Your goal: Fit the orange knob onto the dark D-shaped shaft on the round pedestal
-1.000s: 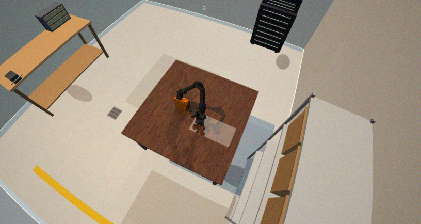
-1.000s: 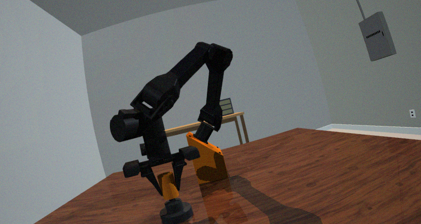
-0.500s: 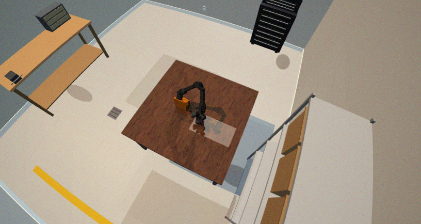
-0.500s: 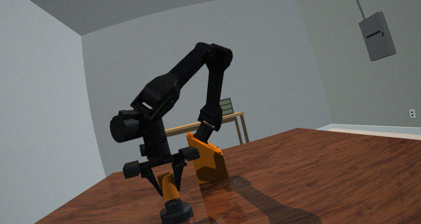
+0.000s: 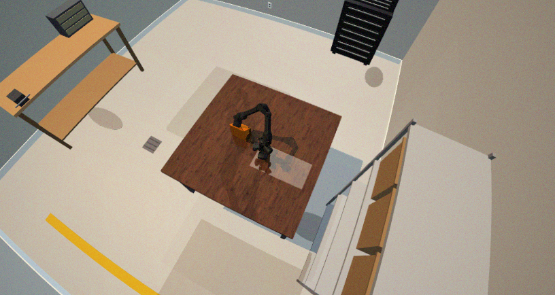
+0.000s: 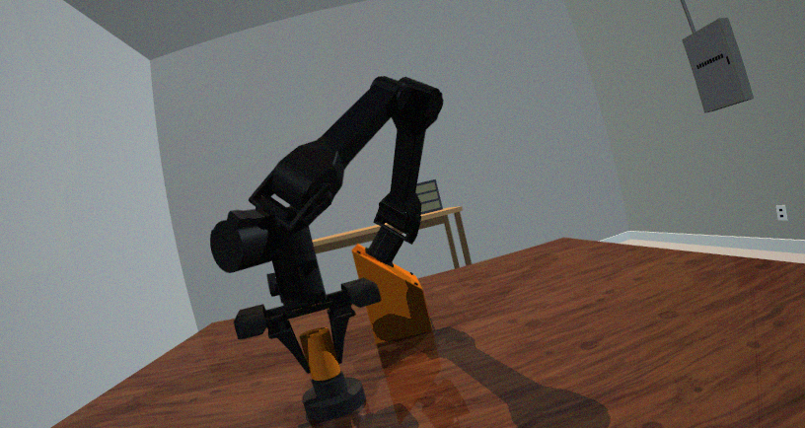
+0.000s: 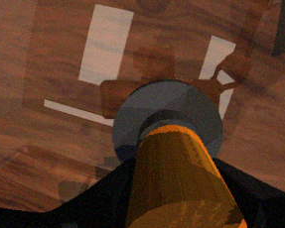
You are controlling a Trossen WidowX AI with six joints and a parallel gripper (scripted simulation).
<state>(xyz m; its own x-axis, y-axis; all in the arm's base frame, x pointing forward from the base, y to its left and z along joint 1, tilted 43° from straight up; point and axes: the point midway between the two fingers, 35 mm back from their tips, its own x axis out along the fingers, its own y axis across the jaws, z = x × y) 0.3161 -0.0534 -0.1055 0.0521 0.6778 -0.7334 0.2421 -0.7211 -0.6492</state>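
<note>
Now: gripper tip 20 mm below the orange knob. The rest, counted from my gripper tip: dark pedestal: 30 mm below.
</note>
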